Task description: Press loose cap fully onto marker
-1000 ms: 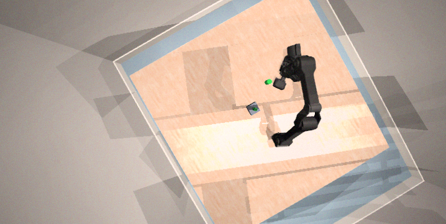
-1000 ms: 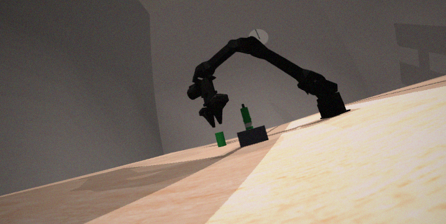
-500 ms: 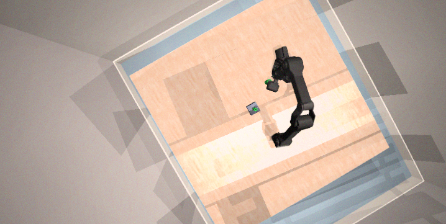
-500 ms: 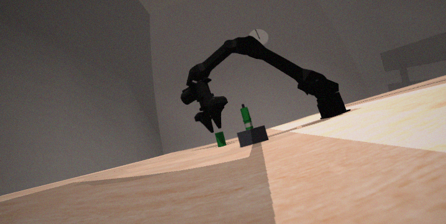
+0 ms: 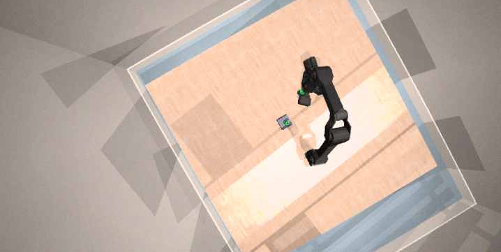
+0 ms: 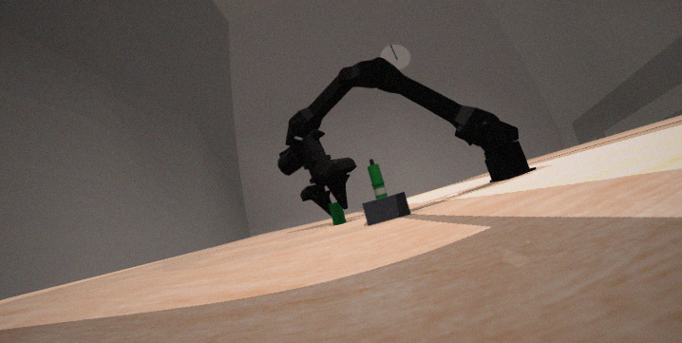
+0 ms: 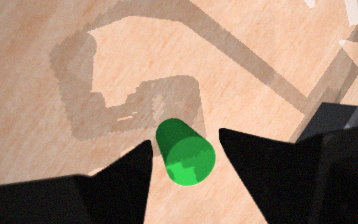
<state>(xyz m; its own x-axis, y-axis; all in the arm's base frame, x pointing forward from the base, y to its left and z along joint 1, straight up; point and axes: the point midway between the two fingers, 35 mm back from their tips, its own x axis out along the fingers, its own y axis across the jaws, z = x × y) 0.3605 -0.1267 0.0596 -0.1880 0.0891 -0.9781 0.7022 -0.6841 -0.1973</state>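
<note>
The green cap lies 10 mm ahead of my gripper tip. Round my gripper tip: dark holder block (100 mm behind, 170 mm to the left, 10 mm below); green marker (100 mm behind, 170 mm to the left, 50 mm above).
</note>
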